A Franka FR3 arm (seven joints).
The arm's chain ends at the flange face. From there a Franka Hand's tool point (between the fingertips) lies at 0.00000 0.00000 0.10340 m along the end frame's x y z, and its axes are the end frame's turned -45 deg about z.
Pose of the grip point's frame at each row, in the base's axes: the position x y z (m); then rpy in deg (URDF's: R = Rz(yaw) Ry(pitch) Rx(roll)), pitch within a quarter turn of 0, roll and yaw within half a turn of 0:
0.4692 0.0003 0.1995 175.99 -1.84 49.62
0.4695 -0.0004 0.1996 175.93 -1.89 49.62
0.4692 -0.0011 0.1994 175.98 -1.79 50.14
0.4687 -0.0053 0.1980 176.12 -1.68 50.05
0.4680 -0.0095 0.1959 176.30 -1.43 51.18
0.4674 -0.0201 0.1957 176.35 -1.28 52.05
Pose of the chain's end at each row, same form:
0.4615 0.0025 0.3026 178.46 -4.14 4.61
0.4617 0.0018 0.3027 178.46 -4.21 4.61
0.4616 0.0011 0.3025 178.42 -4.11 5.13
0.4614 -0.0031 0.3011 178.44 -3.93 5.05
0.4612 -0.0073 0.2991 178.39 -3.63 6.18
0.4608 -0.0179 0.2989 178.32 -3.49 7.06

